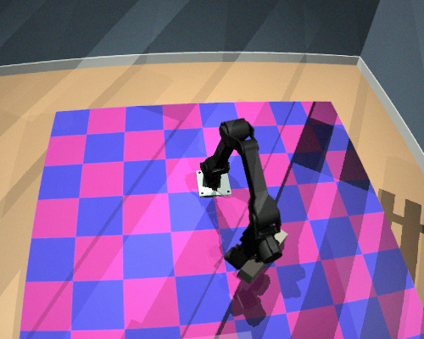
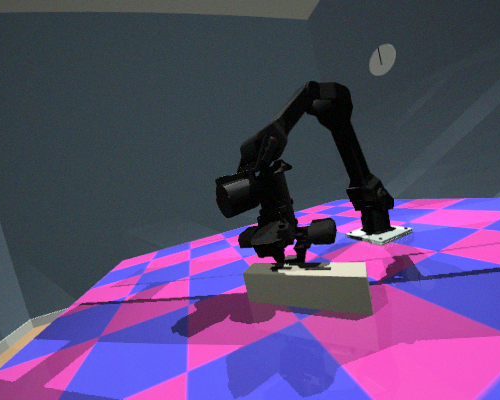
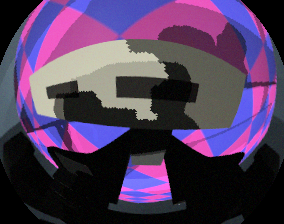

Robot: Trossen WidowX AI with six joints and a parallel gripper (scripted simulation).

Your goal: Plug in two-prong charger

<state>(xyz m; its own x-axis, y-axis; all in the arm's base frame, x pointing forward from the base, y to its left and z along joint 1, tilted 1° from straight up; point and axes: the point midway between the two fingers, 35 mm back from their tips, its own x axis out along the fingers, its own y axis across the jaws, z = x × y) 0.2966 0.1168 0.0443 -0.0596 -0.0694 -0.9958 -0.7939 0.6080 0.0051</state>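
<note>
My gripper tip is now 10 mm short of the black two-prong charger, 20 mm to the right of it and 10 mm below it.
</note>
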